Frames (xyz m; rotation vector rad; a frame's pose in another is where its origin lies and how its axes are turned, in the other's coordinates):
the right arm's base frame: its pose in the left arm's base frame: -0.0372 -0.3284 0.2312 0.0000 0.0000 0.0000
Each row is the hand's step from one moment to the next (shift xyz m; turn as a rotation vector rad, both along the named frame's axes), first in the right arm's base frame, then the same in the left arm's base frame.
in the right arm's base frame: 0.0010 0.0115 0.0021 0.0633 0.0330 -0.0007
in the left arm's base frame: 0.0010 0.0115 0.0021 0.0633 0.0330 -0.0007
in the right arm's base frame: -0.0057 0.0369 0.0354 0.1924 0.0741 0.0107
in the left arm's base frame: -0.0057 0.0369 0.0354 0.1924 0.0741 0.0107
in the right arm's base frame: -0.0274 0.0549 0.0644 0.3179 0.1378 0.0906
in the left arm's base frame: -0.0274 0.0549 0.0644 0.3179 0.1378 0.0906
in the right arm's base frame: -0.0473 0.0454 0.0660 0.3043 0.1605 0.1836
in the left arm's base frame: -0.0473 0.0454 0.0660 0.3043 0.1605 0.1836
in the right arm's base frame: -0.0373 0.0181 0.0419 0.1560 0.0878 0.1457
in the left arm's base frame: -0.0373 0.0181 0.0419 0.1560 0.0878 0.1457
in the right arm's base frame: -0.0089 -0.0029 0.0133 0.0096 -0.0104 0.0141
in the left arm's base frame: -0.0089 -0.0029 0.0133 0.0096 -0.0104 0.0141
